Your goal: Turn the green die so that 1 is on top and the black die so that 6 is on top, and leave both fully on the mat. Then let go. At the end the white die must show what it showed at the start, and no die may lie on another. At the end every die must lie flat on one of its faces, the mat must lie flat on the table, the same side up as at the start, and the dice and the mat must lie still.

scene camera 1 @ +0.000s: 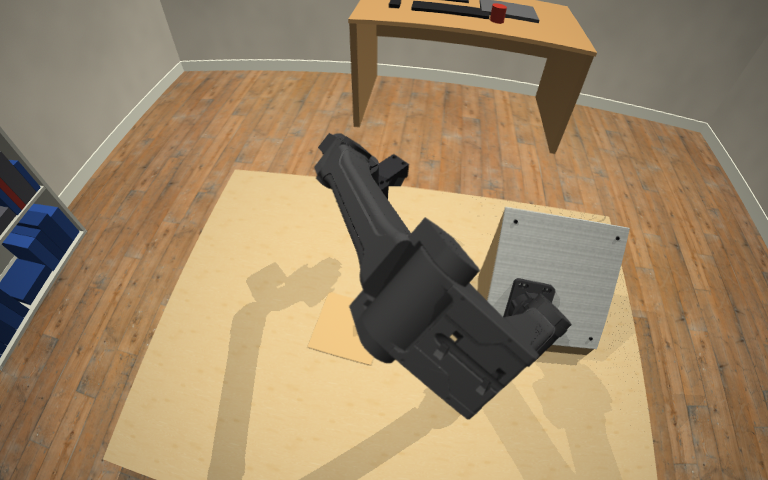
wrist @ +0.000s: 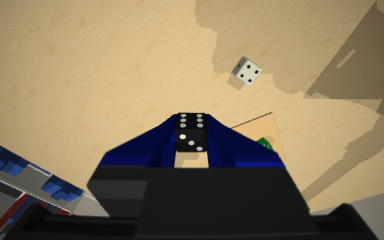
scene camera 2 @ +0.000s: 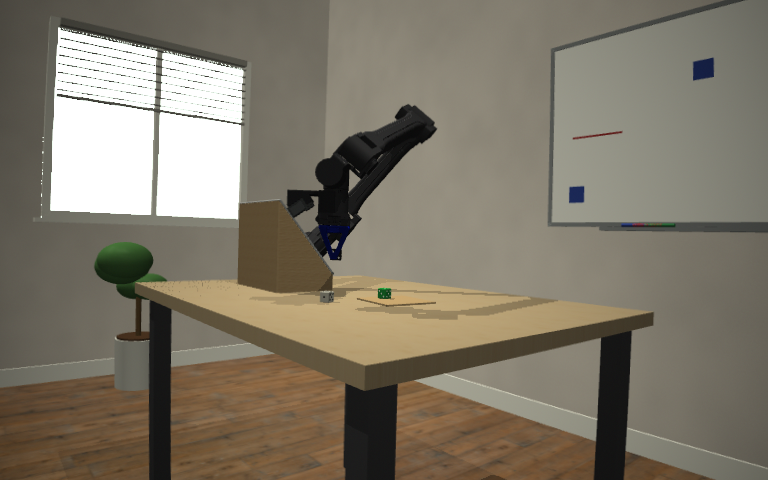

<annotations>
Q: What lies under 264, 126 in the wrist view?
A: A tan mat.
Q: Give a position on a black die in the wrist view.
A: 191, 131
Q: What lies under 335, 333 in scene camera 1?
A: A tan mat.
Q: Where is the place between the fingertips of my gripper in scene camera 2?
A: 333, 259
</annotations>
